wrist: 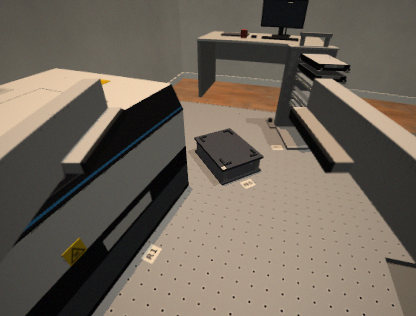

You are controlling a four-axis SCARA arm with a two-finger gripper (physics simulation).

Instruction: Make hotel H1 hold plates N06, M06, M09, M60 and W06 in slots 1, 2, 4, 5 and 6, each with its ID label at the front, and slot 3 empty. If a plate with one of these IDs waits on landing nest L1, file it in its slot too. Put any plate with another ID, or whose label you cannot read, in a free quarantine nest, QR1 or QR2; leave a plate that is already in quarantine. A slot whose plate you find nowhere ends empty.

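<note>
My gripper is open and empty, with one finger at the left and one at the right of the wrist view. A black nest with raised corner brackets stands on the deck ahead, between and beyond the fingers; no plate lies on it. Its deck label is too blurred to read surely. A grey rack with several shelves stands at the back right, partly behind the right finger. Two flat, light-topped, dark-edged things stick out near its top; no plate IDs are readable. Nests L1, QR1 and QR2 cannot be made out.
A large light-grey and black instrument with a blue stripe fills the left, beside the deck label R1. The perforated deck runs ahead. A desk with a monitor stands behind, near the wall.
</note>
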